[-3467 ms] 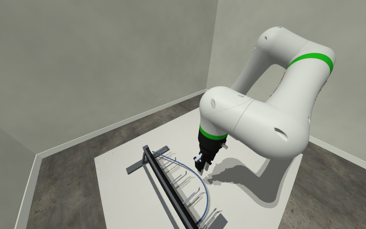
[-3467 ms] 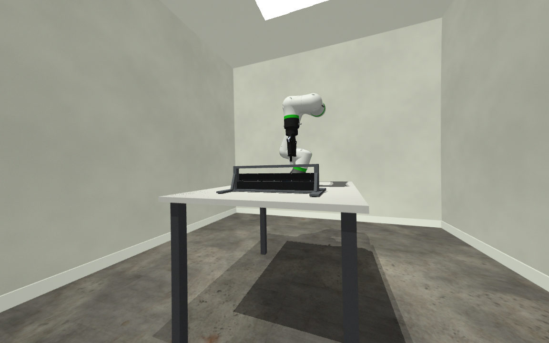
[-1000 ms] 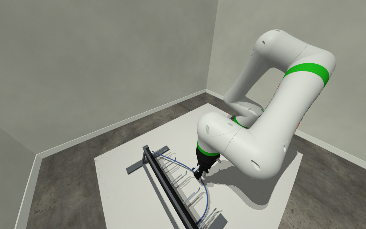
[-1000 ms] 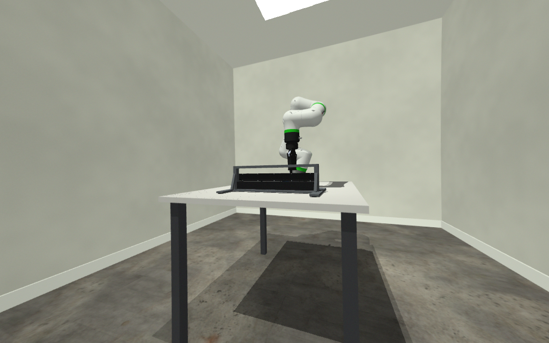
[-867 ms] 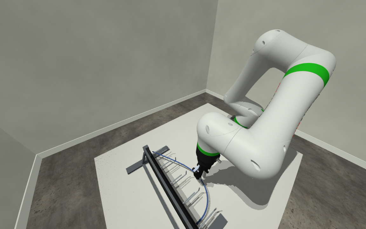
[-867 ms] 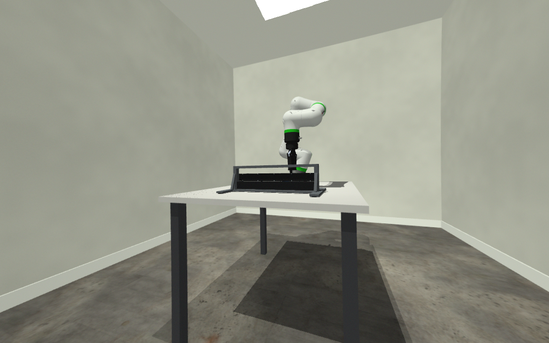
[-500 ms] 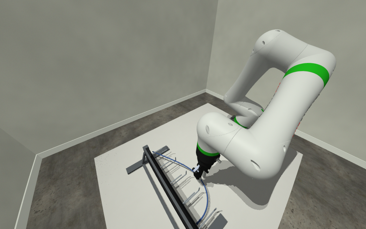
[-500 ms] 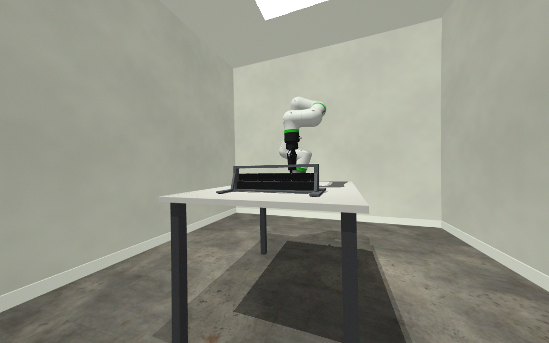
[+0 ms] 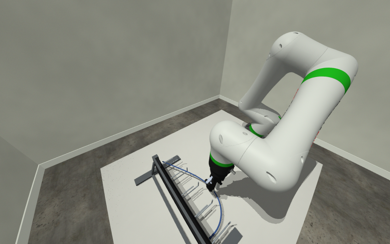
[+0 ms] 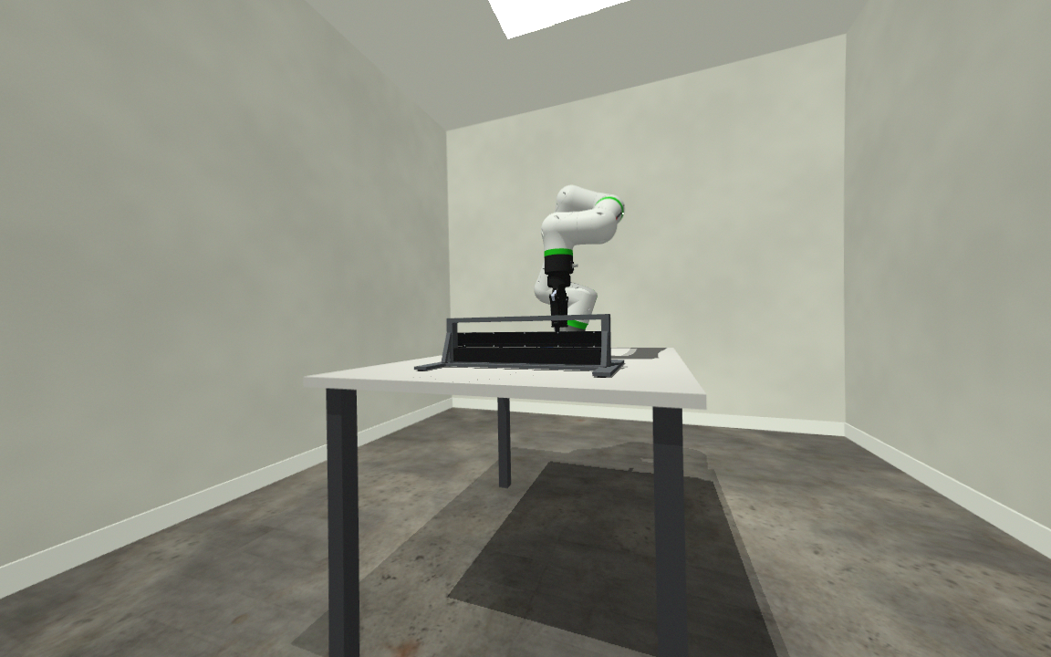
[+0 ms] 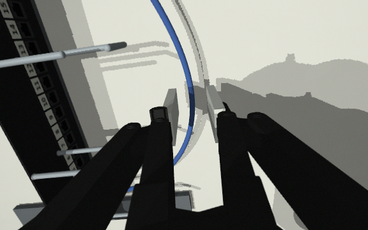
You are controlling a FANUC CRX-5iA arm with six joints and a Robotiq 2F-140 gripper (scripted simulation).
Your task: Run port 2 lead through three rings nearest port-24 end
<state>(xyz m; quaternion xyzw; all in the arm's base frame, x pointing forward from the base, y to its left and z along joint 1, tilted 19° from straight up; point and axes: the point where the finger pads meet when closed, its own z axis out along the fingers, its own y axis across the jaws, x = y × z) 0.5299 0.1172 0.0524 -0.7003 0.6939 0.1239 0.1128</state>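
Now: hand 17 cm short of the rack, 5 cm to the left of it and 1 cm above it.
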